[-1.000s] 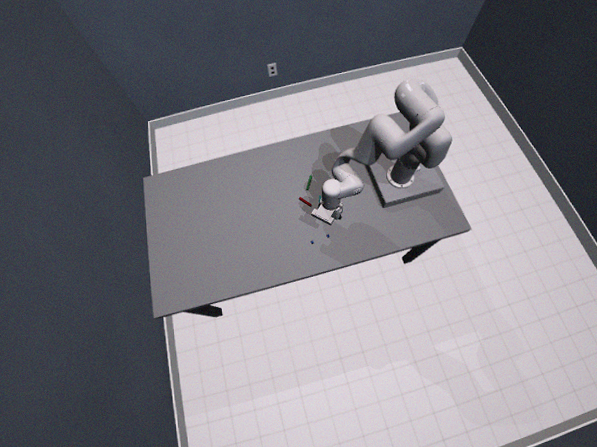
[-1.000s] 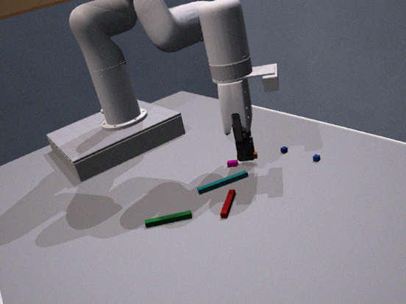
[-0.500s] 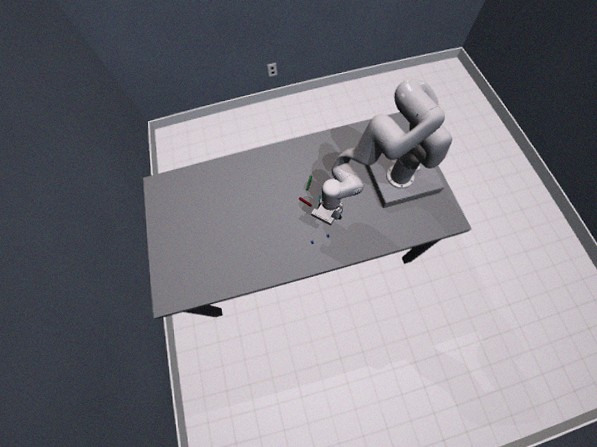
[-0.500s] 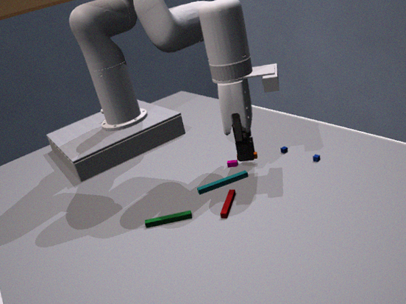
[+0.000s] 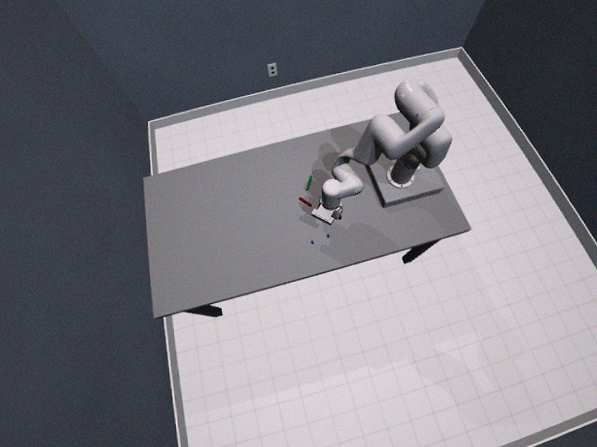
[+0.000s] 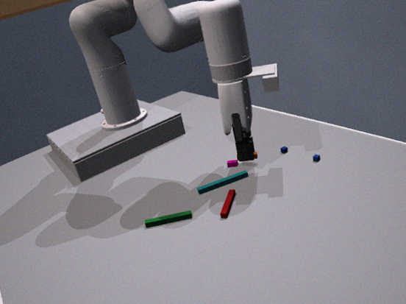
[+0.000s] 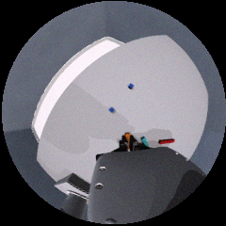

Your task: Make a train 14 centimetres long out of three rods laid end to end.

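My gripper is now 2 cm above the orange rod. The rest, counted from my hand: red rod (6 cm ahead, 13 cm to the right, 3 cm below); then turquoise rod (8 cm to the right, 3 cm below); then magenta rod (3 cm behind, 2 cm to the right, 3 cm below).
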